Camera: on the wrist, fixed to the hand. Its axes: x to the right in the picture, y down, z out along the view.
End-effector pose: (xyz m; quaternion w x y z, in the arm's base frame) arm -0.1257 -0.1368 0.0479 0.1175 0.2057 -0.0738 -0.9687
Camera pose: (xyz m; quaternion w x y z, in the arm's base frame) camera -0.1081 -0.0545 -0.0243 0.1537 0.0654 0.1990 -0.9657
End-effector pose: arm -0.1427 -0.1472 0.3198 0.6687 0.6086 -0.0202 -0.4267
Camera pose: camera -0.1621 -0.0806 0.2333 0.8056 0.3443 0.0426 -0.4803
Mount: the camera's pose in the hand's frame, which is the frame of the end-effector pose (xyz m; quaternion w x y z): -0.0094 -0.0895 -0.0648 0.9523 -0.2880 -0.1006 -0.0103
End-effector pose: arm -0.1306 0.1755 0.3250 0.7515 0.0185 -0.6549 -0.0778
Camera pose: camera -0.0762 0.0837 0.2950 0.6543 -0.1999 -0.6766 -0.2723
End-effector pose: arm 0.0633 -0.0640 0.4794 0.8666 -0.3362 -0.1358 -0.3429
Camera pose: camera -0.0046 -0.1513 0.4711 0.7112 -0.6028 -0.1212 -0.3407
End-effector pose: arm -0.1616 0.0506 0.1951 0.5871 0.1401 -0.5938 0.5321
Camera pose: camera -0.0527 0.0626 0.2124 0.5452 0.0240 -0.7763 0.3155
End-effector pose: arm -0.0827 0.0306 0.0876 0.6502 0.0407 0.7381 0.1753
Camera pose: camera -0.1294 -0.0692 0.0746 0.7070 -0.1385 0.5874 0.3687
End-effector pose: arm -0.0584 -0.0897 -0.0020 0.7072 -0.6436 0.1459 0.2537
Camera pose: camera -0.0095 -0.1589 0.0695 0.5054 -0.7925 -0.0119 0.3411
